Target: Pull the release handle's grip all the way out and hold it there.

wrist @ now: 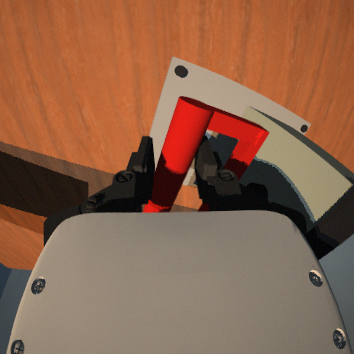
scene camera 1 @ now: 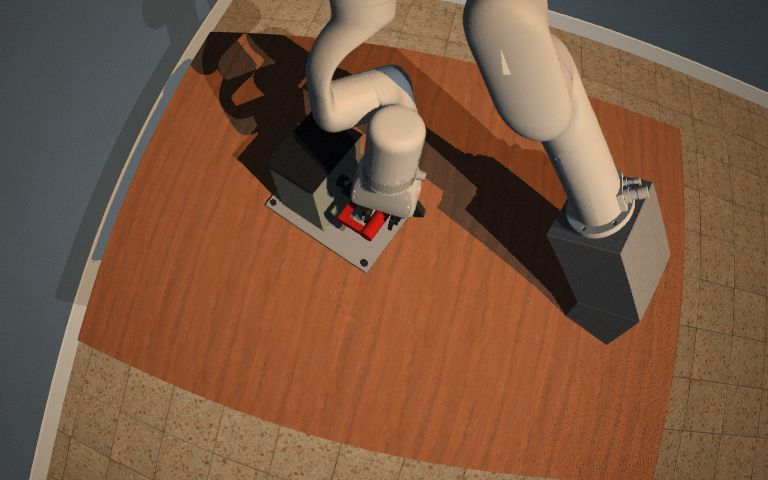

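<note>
The release handle's red grip (scene camera 1: pixel 374 225) (wrist: pixel 185 135) is a thick round bar, joined to a red side arm (scene camera 1: pixel 350 219) (wrist: pixel 235 123) that runs toward a box-shaped housing (scene camera 1: pixel 300 195) (wrist: pixel 300 160) with a pale front face and a dark top. My gripper (wrist: pixel 174 151) is shut on the grip, one finger on each outer side of the bar and the right finger inside the handle's opening. In the scene view the arm's wrist hides most of the fingers. The far end of the grip is hidden under the gripper body in the wrist view.
The housing stands on a light grey base plate (scene camera 1: pixel 345 243) (wrist: pixel 167 95) with dark round bolts at its corners. The plate lies on a brown wooden table (scene camera 1: pixel 339 339) (wrist: pixel 75 65). The arm's dark grey pedestal (scene camera 1: pixel 594 271) stands at the right of the table in the scene view.
</note>
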